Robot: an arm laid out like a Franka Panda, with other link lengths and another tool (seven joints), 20 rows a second.
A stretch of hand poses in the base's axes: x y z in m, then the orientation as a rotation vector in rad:
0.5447, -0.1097, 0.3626, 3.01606, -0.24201, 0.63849
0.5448, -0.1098, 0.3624, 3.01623, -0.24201, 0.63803
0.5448, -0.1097, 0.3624, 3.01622, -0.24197, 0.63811
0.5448, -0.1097, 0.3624, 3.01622, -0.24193, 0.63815
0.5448, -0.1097, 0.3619, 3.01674, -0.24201, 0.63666
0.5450, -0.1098, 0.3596, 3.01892, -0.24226, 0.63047
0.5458, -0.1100, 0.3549, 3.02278, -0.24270, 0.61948
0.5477, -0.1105, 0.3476, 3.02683, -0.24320, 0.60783
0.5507, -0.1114, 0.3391, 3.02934, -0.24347, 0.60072
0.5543, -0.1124, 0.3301, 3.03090, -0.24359, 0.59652
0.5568, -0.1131, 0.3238, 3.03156, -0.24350, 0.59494
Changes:
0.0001, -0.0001, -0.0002, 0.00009, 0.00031, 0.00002
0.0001, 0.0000, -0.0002, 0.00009, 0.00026, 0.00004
0.0001, 0.0000, -0.0002, 0.00009, 0.00023, 0.00007
0.0001, 0.0000, -0.0007, 0.00038, 0.00122, 0.00006
0.0003, -0.0001, -0.0030, 0.00160, 0.00534, 0.00010
0.0011, -0.0003, -0.0077, 0.00380, 0.01265, 0.00016
0.0030, -0.0008, -0.0150, 0.00614, 0.02038, 0.00021
0.0060, -0.0017, -0.0235, 0.00761, 0.02509, 0.00027
0.0096, -0.0027, -0.0325, 0.00856, 0.02788, 0.00036
0.0121, -0.0034, -0.0388, 0.00896, 0.02893, 0.00049

